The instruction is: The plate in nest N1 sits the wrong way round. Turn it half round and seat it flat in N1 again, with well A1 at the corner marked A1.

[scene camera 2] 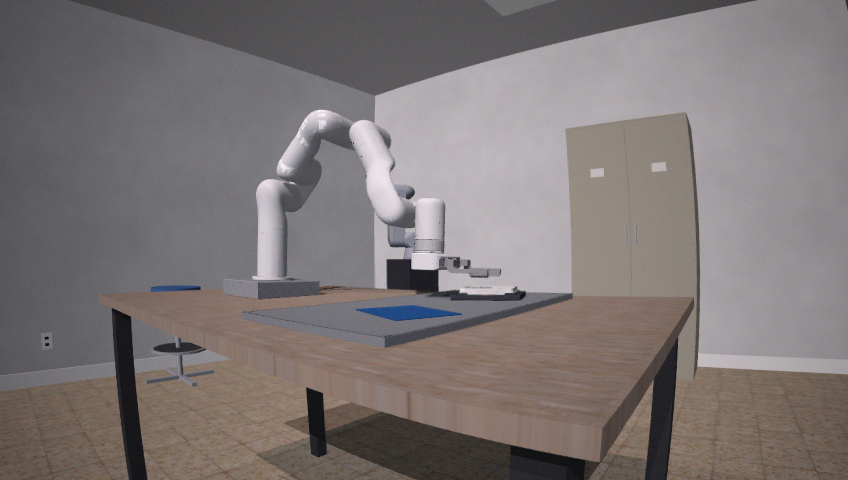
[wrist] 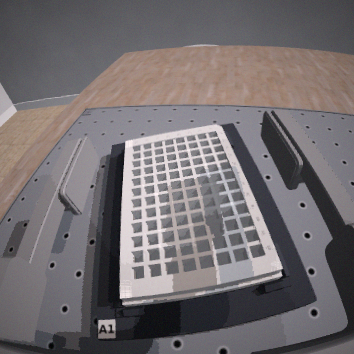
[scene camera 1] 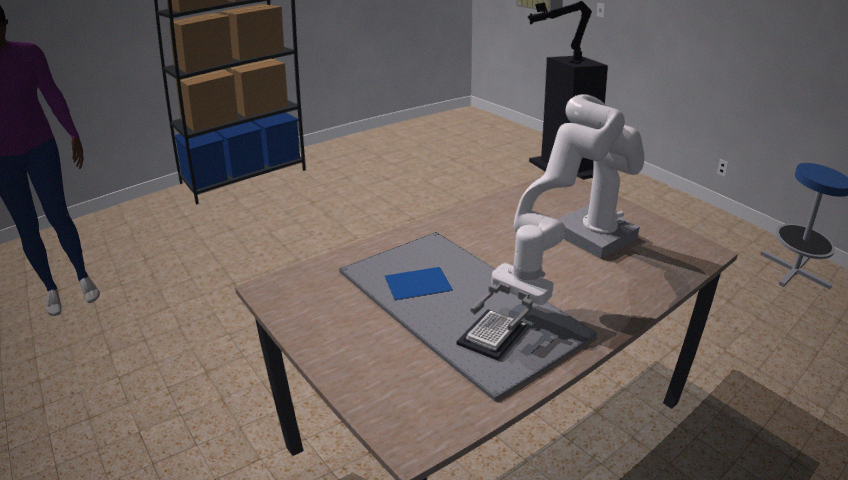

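The white well plate (scene camera 1: 490, 328) (scene camera 2: 487, 290) (wrist: 187, 200) lies in the black nest (scene camera 1: 477, 348) (scene camera 2: 487, 296) (wrist: 200, 316). The nest's A1 label (wrist: 106, 328) is at its near left corner in the wrist view. Small print runs along the plate's right edge there, too small to read. My gripper (scene camera 1: 494, 317) (scene camera 2: 487, 273) (wrist: 180, 167) is open and empty above the plate. Its two finger pads stand apart beyond the plate's long sides, with a gap on each side. In the scene camera 2 view the fingers are higher than the plate's top.
The nest stands on a grey perforated board (scene camera 1: 428, 318) (scene camera 2: 309, 318) (wrist: 290, 222). A flat blue sheet (scene camera 1: 418, 283) (scene camera 2: 408, 312) lies on the same board. The wooden table (scene camera 1: 351, 333) (scene camera 2: 505, 356) (wrist: 225, 75) extends around the board. A person (scene camera 1: 29, 101) stands beyond the table.
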